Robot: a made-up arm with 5 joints.
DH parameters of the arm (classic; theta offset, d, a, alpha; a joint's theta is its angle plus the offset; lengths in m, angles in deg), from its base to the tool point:
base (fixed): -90 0.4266 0.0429 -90
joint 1: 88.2 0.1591 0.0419 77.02
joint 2: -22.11 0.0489 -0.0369 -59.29
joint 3: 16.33 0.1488 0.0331 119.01
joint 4: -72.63 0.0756 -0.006 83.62
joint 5: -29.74 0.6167 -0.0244 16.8
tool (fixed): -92.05 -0.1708 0 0
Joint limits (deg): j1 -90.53..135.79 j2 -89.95..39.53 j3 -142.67..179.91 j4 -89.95..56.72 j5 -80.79..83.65
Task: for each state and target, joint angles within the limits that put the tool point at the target. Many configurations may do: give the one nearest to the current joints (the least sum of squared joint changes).
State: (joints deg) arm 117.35 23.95 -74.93 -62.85 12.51
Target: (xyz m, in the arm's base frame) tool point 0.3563 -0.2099 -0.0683
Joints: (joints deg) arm 135.79 38.97 -60.14 -64.95 12.40
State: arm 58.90 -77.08 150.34 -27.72 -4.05
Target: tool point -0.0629 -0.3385 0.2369
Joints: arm 61.02 -89.95 114.22 -14.65 -6.32
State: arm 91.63 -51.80 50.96 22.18 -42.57
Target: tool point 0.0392 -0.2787 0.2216
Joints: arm 97.40 -27.01 69.76 28.31 -40.12
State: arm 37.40 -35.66 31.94 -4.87 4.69
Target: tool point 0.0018 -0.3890 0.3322
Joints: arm 45.88 -6.81 59.27 15.21 2.30
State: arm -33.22 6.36 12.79 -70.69 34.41
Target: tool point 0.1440 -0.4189 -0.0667
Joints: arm 8.73 -38.94 57.68 -89.95 33.33
